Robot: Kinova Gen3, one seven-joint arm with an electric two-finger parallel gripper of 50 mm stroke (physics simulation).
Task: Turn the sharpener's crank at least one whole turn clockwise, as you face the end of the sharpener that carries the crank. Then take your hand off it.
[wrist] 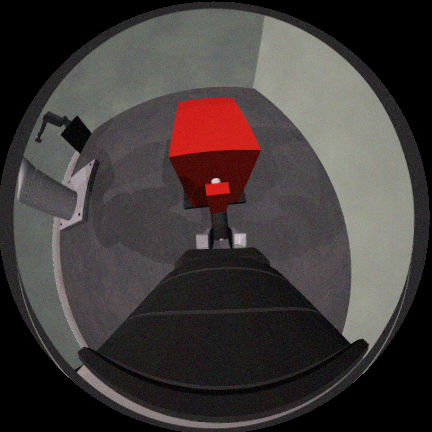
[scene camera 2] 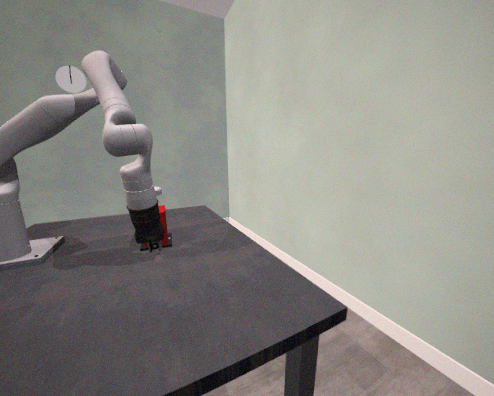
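Observation:
The red sharpener (scene camera 2: 163, 225) (wrist: 212, 125) stands upright on the table, partly hidden behind the gripper in scene camera 2. In the wrist view, the crank's red arm (wrist: 217, 189) hangs down from a white pivot on the sharpener's near end face, and its black handle (wrist: 219, 225) sticks out toward the gripper. My gripper (scene camera 2: 155, 247) (wrist: 220, 234) is shut on the black crank handle, low in front of the sharpener's crank end. The handle's end is hidden between the fingers.
The dark table (scene camera 2: 200, 300) (wrist: 135, 225) carries the arm's base plate (scene camera 2: 47, 247) (wrist: 86, 195) at the left. In the wrist view a black box with a jointed arm (wrist: 76, 134) shows at the upper left. Green walls stand behind the table and at the right.

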